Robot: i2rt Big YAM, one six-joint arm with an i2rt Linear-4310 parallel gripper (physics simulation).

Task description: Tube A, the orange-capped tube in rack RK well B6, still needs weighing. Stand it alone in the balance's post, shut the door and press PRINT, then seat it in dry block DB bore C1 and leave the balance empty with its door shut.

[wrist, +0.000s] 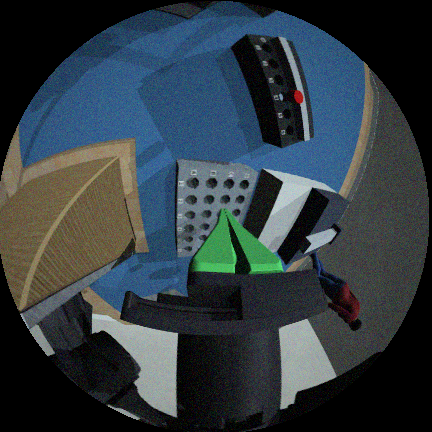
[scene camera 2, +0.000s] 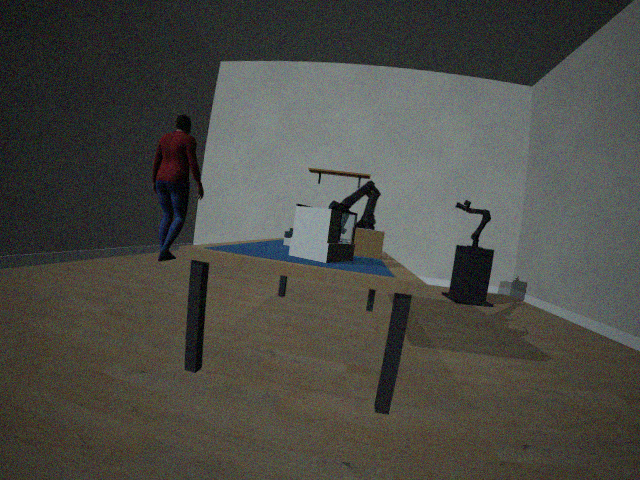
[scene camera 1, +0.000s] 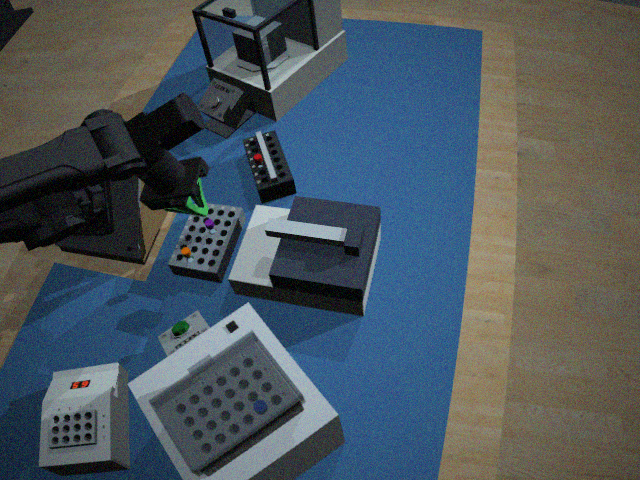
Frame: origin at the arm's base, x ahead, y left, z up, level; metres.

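Where they show: gripper, fingertip midpoint: (wrist: 222, 213) (scene camera 1: 206, 213); arm's base, origin of the base link: (wrist: 43, 265) (scene camera 2: 367, 240) (scene camera 1: 90, 198).
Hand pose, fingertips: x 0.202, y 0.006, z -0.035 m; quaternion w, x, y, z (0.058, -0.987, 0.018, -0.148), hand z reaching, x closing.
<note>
Things, the pixels of their top centre, and the offset from my fingertips. "spot": a spot on its surface instead.
- orange-capped tube, middle of its top: (scene camera 1: 185, 250) dz +0.001, dx -0.015, dy -0.074 m
- grey rack, middle of its top: (wrist: 212, 220) (scene camera 1: 205, 235) dz -0.023, dx -0.001, dy -0.027 m
- purple-capped tube, middle of its top: (scene camera 1: 208, 222) dz +0.001, dx +0.010, dy -0.019 m
- balance, middle of its top: (scene camera 2: 333, 207) dz +0.169, dx +0.016, dy +0.380 m
- white block with a red display, middle of its top: (scene camera 1: 72, 408) dz +0.017, dx -0.108, dy -0.350 m
- black rack, middle of its top: (wrist: 299, 87) (scene camera 1: 265, 153) dz -0.005, dx +0.070, dy +0.136 m
- red-capped tube, middle of its top: (wrist: 298, 96) (scene camera 1: 257, 156) dz +0.003, dx +0.060, dy +0.121 m
- dark-lidded white device, middle of its top: (scene camera 1: 300, 227) (wrist: 322, 243) dz +0.049, dx +0.168, dy -0.053 m
- large white device, surface spot: (scene camera 1: 320, 413) spot: dz +0.082, dx +0.236, dy -0.321 m
The orange-capped tube (scene camera 1: 186, 251) stands in the grey rack (scene camera 1: 196, 272) (wrist: 183, 172), near the rack's lower left corner in the first scene view; in the wrist view the fingers hide it. A purple-capped tube (scene camera 1: 208, 223) stands in the same rack. My gripper (scene camera 1: 206, 212) (wrist: 222, 213) is shut and empty, its green fingertips together over the rack's wells, close to the purple cap in the first scene view. The balance (scene camera 1: 310, 77) (scene camera 2: 310, 232) stands at the top; I cannot tell its door's state. A white block with a red display (scene camera 1: 80, 384) and small bores is at lower left.
A black rack (scene camera 1: 279, 192) (wrist: 255, 90) with a red-capped tube (scene camera 1: 257, 157) (wrist: 298, 96) lies between grey rack and balance. A dark-lidded white device (scene camera 1: 330, 273) is right of the grey rack. A large white device (scene camera 1: 320, 413) holds a blue-capped tube (scene camera 1: 260, 406). A person (scene camera 2: 175, 160) (wrist: 345, 302) stands beyond the table.
</note>
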